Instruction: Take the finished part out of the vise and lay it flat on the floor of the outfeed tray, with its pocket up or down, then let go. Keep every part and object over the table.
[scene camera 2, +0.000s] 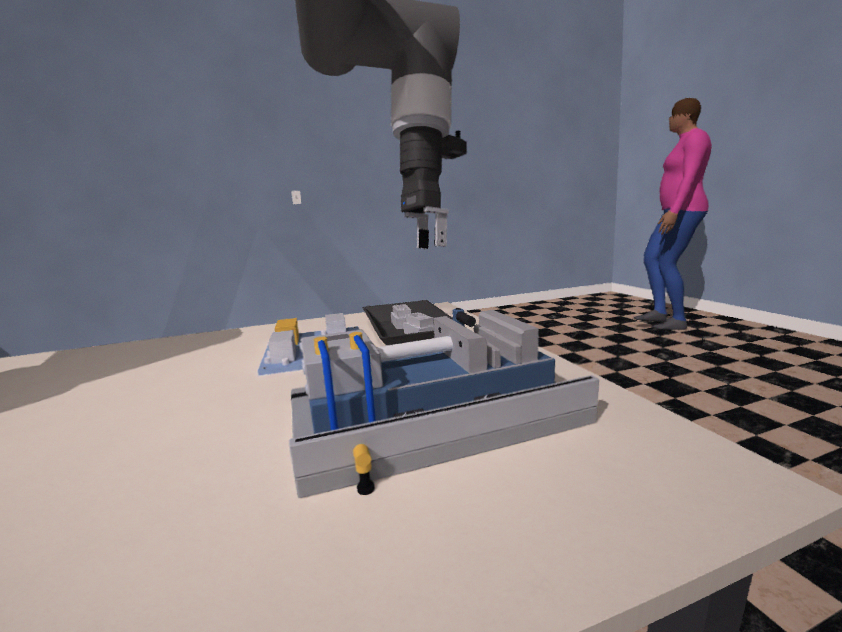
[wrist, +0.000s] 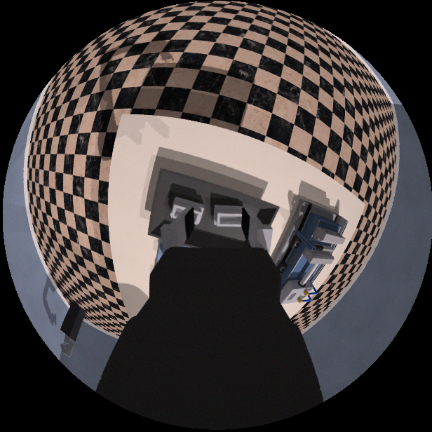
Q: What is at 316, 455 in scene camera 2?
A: A grey rail.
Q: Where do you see my gripper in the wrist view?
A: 217, 217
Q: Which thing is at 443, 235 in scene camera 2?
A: My gripper.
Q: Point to a white rod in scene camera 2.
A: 422, 347
